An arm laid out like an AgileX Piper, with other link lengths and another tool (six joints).
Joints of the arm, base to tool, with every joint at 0 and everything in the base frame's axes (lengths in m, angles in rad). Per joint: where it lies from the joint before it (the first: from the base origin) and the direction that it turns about. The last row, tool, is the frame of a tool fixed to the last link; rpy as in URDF.
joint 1: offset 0 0 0.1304 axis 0 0 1
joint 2: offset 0 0 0 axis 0 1 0
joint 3: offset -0.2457 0 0.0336 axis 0 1 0
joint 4: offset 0.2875 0 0.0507 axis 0.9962 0 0.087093
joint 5: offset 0 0 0 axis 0 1 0
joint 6: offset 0.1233 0 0.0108 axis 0.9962 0 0.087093
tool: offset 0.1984 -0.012 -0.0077 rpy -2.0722 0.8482 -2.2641
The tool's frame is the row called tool.
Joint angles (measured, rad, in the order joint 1, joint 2, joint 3, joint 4, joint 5, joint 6), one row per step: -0.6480 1.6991 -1.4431 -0.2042 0.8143 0.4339; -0.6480 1.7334 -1.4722 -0.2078 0.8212 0.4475; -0.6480 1.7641 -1.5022 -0.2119 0.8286 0.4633; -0.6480 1.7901 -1.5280 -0.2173 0.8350 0.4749; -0.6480 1.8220 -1.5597 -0.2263 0.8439 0.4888; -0.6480 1.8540 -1.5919 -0.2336 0.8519 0.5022; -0.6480 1.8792 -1.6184 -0.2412 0.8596 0.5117; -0.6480 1.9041 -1.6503 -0.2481 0.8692 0.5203; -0.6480 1.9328 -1.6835 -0.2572 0.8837 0.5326; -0.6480 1.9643 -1.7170 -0.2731 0.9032 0.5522; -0.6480 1.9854 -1.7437 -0.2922 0.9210 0.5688; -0.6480 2.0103 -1.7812 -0.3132 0.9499 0.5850; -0.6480 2.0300 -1.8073 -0.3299 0.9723 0.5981; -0.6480 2.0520 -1.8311 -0.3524 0.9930 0.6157; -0.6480 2.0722 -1.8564 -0.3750 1.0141 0.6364; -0.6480 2.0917 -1.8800 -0.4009 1.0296 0.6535
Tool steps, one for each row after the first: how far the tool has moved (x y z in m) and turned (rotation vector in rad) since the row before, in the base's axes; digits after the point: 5 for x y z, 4 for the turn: 0.00323 -0.00346 -0.00560 0.0090 0.0057 -0.0119; 0.00341 -0.00370 -0.00361 0.0067 0.0018 -0.0138; 0.00259 -0.00359 -0.00295 0.0033 0.0033 -0.0100; 0.00250 -0.00473 -0.00380 0.0025 0.0064 -0.0119; 0.00299 -0.00456 -0.00379 0.0028 0.0045 -0.0117; 0.00193 -0.00398 -0.00271 0.0004 0.0053 -0.0084; 0.00280 -0.00457 -0.00062 -0.0018 0.0023 -0.0083; 0.00124 -0.00429 -0.00279 0.0017 0.0077 -0.0124; -0.00118 -0.00475 -0.00454 0.0024 0.0143 -0.0190; -0.00229 -0.00504 -0.00125 -0.0045 0.0132 -0.0160; -0.00332 -0.00568 0.00009 -0.0048 0.0175 -0.0191; -0.00350 -0.00390 -0.00127 -0.0023 0.0161 -0.0158; -0.00467 -0.00477 -0.00270 -0.0045 0.0195 -0.0188; -0.00434 -0.00504 -0.00100 -0.0065 0.0155 -0.0221; -0.00381 -0.00633 -0.00023 -0.0125 0.0154 -0.0171
